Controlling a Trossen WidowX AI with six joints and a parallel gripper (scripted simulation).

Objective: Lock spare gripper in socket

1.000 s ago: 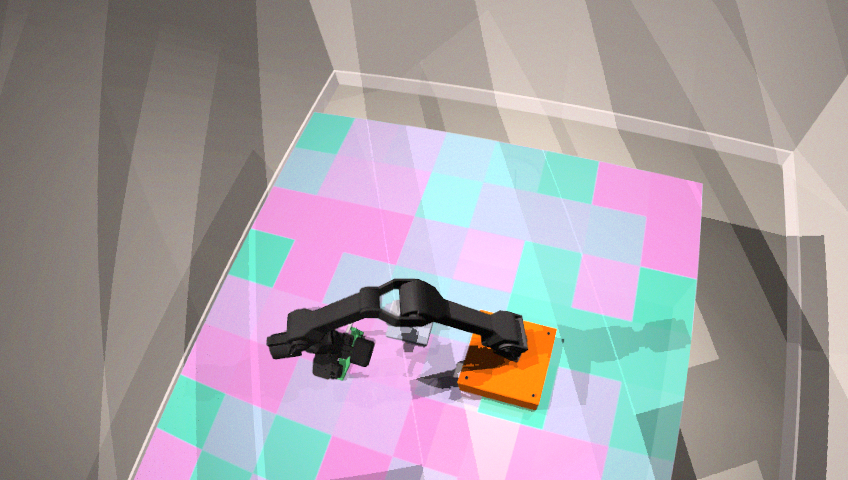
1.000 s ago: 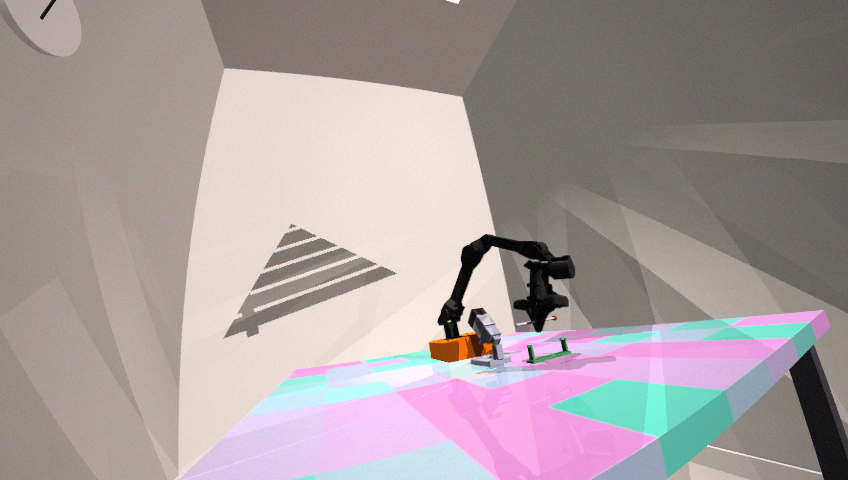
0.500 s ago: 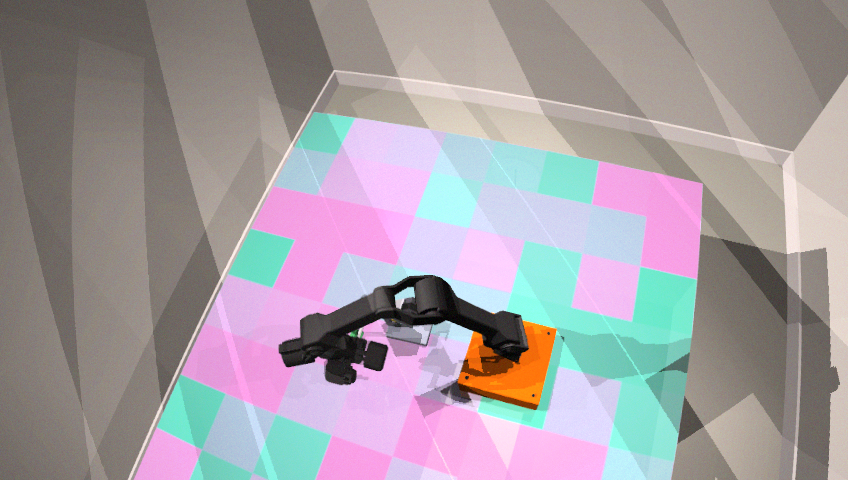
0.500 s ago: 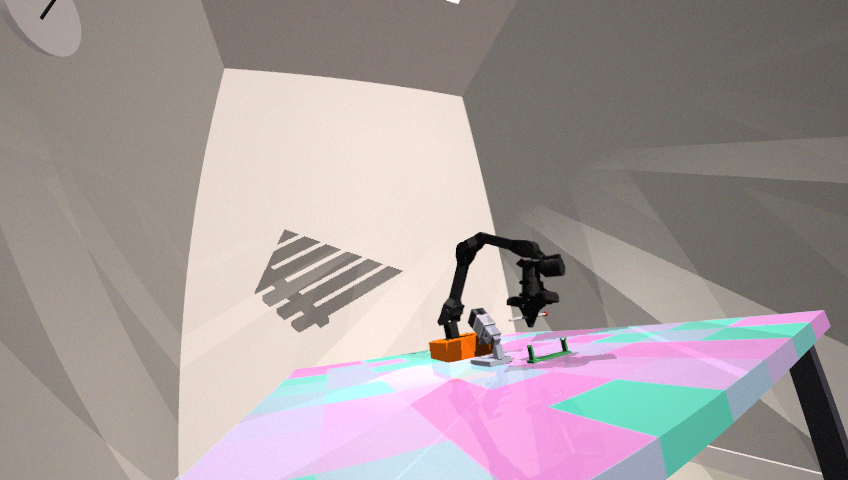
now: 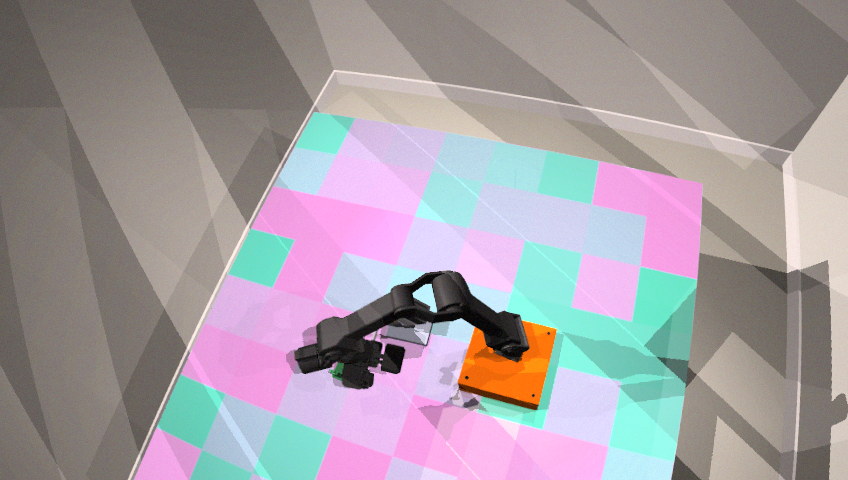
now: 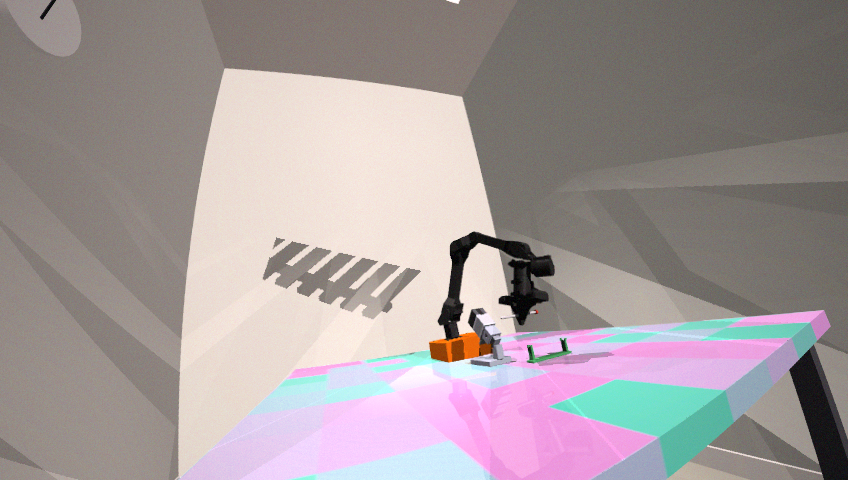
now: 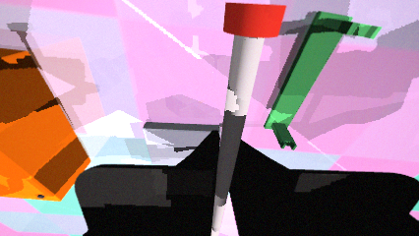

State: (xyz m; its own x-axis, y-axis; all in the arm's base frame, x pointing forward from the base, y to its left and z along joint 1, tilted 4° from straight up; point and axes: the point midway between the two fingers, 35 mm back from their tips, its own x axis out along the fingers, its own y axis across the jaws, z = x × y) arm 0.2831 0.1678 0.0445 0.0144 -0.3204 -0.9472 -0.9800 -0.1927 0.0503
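Now: gripper tip 11 cm to the left of the grey mount and 4 cm above it. The rest, counted from my gripper tip: spare gripper: 3 cm behind, 12 cm to the right, 2 cm above; green rack: 9 cm ahead, 2 cm to the left, 7 cm below.
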